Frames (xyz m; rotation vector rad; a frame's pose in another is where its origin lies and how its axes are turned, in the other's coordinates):
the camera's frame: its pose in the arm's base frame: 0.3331 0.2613 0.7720 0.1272 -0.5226 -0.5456
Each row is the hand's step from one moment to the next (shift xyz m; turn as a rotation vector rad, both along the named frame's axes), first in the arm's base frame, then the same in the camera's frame.
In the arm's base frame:
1: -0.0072 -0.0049 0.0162 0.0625 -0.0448 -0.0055
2: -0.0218 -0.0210 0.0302 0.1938 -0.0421 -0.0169
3: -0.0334 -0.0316 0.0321 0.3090 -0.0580 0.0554
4: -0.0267 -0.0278 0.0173 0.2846 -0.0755 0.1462
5: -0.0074 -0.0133 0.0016 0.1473 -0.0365 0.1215
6: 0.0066 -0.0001 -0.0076 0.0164 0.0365 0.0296
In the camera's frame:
1: 0.0045 -0.0034 0.0175 0.0666 -0.0106 -0.0373
2: 0.0084 -0.0204 0.0366 0.1558 0.0495 -0.1135
3: 0.0064 -0.0343 0.0439 0.2799 0.1074 -0.1098
4: 0.0028 -0.0316 0.0279 0.3113 0.1040 -0.0195
5: 0.0023 -0.0143 0.0048 0.1799 0.0675 0.0295
6: 0.0015 0.0011 -0.0099 0.0058 0.0461 0.0180

